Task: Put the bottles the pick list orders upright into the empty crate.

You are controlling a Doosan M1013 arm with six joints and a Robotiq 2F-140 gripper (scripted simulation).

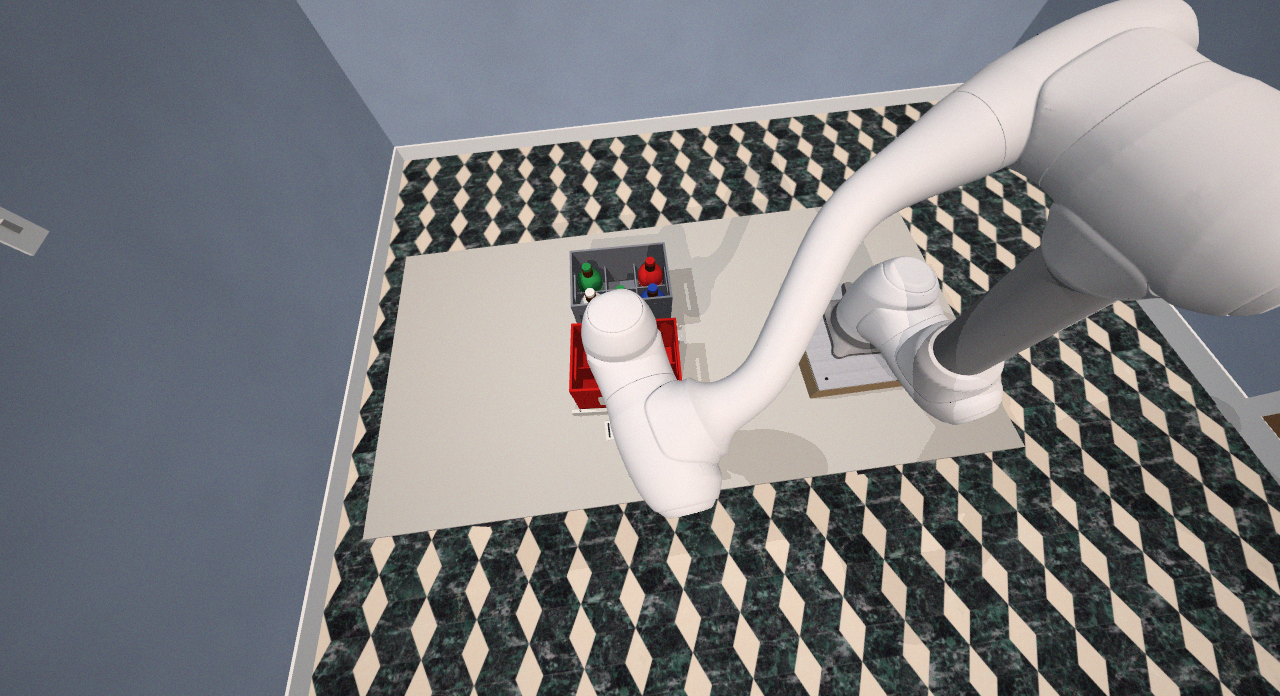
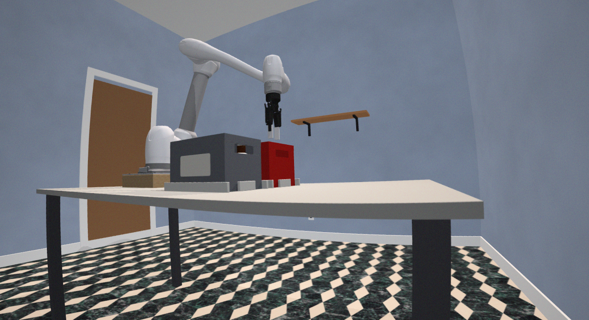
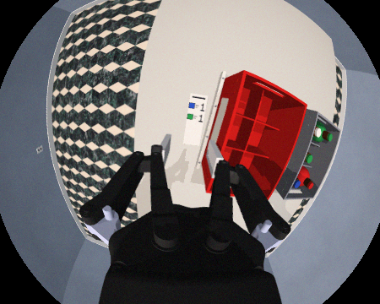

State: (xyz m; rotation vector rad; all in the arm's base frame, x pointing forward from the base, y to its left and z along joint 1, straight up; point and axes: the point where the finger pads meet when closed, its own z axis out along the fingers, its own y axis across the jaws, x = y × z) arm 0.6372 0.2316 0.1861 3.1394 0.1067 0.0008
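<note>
Right now the blue-label bottle is 7 cm behind my hand, 36 cm to the right of it and 17 cm below it. The rest, counted from my hand: white-label bottle: 10 cm ahead, 36 cm to the right, 17 cm below; red crate: 1 cm ahead, 16 cm to the right, 18 cm below; pick list: 2 cm to the right, 26 cm below.
</note>
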